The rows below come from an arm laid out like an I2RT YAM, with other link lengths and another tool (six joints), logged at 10 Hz.
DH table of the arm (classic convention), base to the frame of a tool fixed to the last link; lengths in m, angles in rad. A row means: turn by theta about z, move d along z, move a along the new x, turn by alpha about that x. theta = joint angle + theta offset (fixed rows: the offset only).
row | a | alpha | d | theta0
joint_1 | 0.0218 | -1.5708 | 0.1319 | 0
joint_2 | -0.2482 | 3.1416 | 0 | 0
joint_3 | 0.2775 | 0 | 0 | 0.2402
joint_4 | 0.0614 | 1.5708 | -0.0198 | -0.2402
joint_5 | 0 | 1.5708 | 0.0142 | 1.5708
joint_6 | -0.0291 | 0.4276 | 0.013 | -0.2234
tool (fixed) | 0 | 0 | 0.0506 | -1.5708
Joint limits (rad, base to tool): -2.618..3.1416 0..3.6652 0..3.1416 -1.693..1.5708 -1.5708..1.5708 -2.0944..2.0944
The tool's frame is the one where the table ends.
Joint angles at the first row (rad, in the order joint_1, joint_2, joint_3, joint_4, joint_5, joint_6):
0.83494, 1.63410, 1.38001, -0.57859, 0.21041, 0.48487
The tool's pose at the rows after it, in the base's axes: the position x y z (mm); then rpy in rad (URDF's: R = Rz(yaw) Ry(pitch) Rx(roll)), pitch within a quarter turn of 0, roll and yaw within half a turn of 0:
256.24 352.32 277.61 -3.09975 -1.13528 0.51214
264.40 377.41 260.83 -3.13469 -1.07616 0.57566
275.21 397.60 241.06 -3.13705 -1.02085 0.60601
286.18 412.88 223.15 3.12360 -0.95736 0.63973
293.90 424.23 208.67 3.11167 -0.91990 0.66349
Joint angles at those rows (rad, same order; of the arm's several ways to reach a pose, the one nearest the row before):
0.87129, 1.75995, 1.48061, -0.60584, 0.19379, 0.48177
0.89087, 1.88851, 1.59609, -0.65236, 0.18228, 0.47449
0.89583, 2.01068, 1.70195, -0.68741, 0.15643, 0.46376
0.89574, 2.12647, 1.81964, -0.75225, 0.14425, 0.45351
0.89623, 2.21284, 1.90670, -0.78943, 0.13583, 0.44244

